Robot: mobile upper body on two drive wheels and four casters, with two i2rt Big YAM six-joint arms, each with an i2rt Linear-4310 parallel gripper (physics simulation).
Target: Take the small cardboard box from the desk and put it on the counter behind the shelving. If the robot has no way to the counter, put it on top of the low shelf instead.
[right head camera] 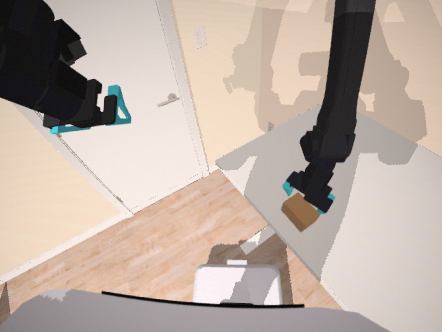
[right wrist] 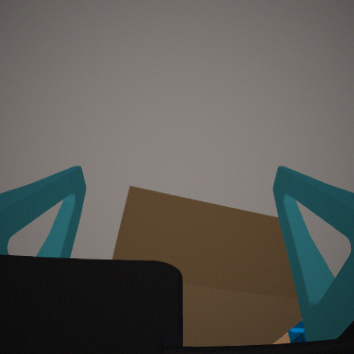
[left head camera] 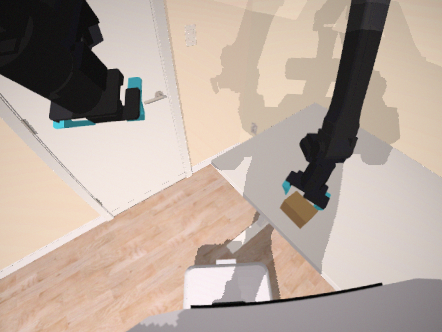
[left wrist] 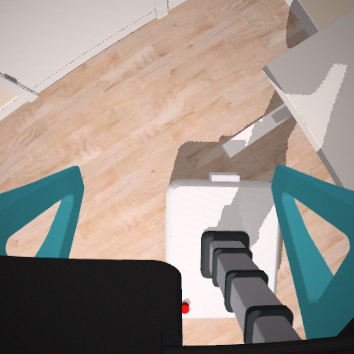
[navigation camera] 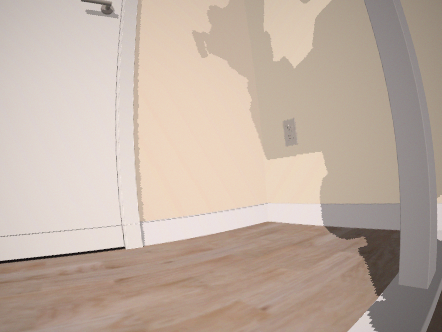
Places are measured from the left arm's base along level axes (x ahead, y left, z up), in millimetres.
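Pixels of known places: left gripper, fingertip midpoint: (right head camera: 109,123) (left head camera: 119,119) (left wrist: 177,175); right gripper, fingertip midpoint: (right head camera: 302,203) (right wrist: 178,176).
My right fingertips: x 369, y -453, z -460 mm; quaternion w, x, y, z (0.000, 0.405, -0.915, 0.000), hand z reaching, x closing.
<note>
For each thing: its middle in the pictures, then the offset to it from my right fingertips. "*": a spot on its surface instead. Level surfaces: height alone.
- small brown cardboard box, body centre: (right wrist: 199,276) (right head camera: 299,212) (left head camera: 298,209) dx -41, dy +23, dz +25 mm
- grey desk, its level: dz +0 mm
- grey desk leg, surface spot: (navigation camera: 412,150) * dx +280, dy -66, dz -707 mm
The small brown cardboard box (left head camera: 299,210) (right head camera: 301,213) (right wrist: 200,240) is on the grey desk (left head camera: 385,210) (right head camera: 395,215) (left wrist: 305,70), near its edge, turned at an angle. My right gripper (left head camera: 304,196) (right head camera: 306,198) (right wrist: 178,176) is open at the box's upper side in the head views. In the right wrist view the right-hand finger overlaps the box's edge, while a gap shows beside the left-hand finger. I cannot tell whether it touches. My left gripper (left head camera: 98,118) (right head camera: 88,120) (left wrist: 177,175) is open and empty, away from the desk. The counter and shelving do not show.
A white door (left head camera: 135,160) (right head camera: 155,150) (navigation camera: 60,125) stands in the wall at the left. A grey desk leg (navigation camera: 412,150) rises at the right of the navigation view. My white base (left head camera: 205,285) (right head camera: 215,285) (left wrist: 192,215) is close beside the desk.
</note>
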